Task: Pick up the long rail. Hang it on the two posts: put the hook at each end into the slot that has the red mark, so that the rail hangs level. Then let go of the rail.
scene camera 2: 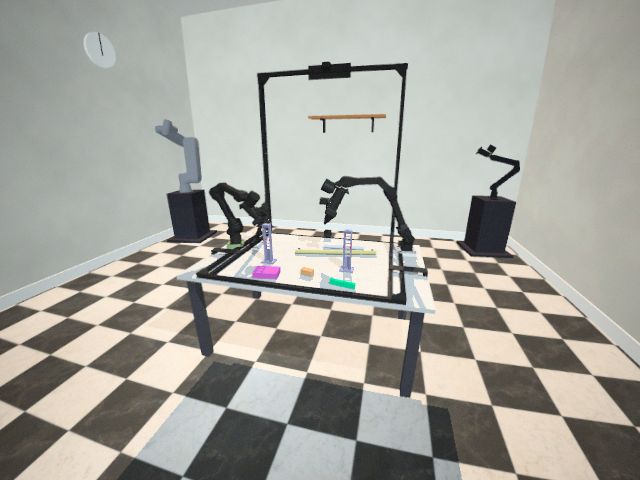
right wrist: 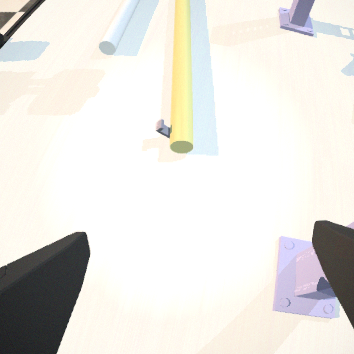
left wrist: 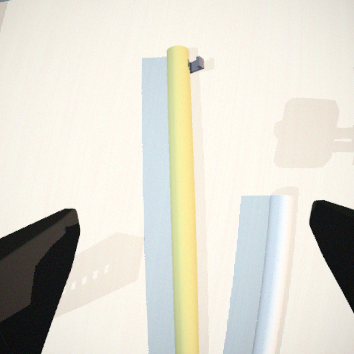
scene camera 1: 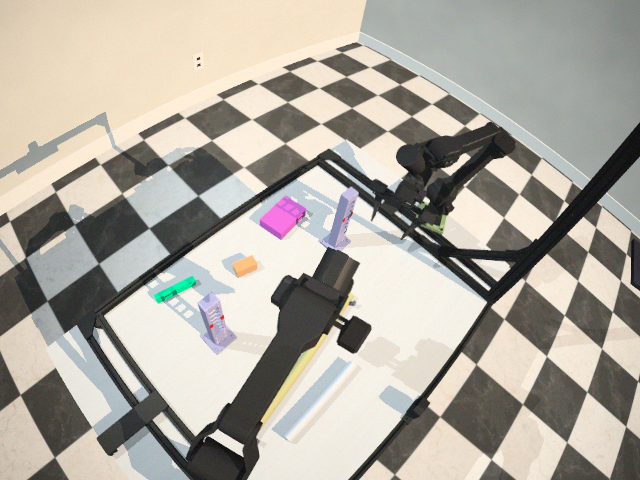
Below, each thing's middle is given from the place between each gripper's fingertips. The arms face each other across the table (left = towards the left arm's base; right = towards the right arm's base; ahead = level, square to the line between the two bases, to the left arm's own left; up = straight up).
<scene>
Now: the magenta block (scene camera 1: 280, 219) 280 mm ahead of my right hand, 140 mm below it and 50 mm to the left of it. The rest, counted from my right hand: long yellow rail (scene camera 1: 305, 358) (370 mm to the left, 140 mm below, 20 mm behind); then grey cylinder (scene camera 1: 328, 392) (420 mm to the left, 140 mm below, 110 mm behind).
The long yellow rail lies 1 cm behind my left hand, 7 cm to the left of it and 18 cm below it. Also, from my left hand: magenta block: 30 cm ahead, 26 cm to the right, 18 cm below; then grey cylinder: 10 cm behind, 11 cm to the left, 18 cm below.
</scene>
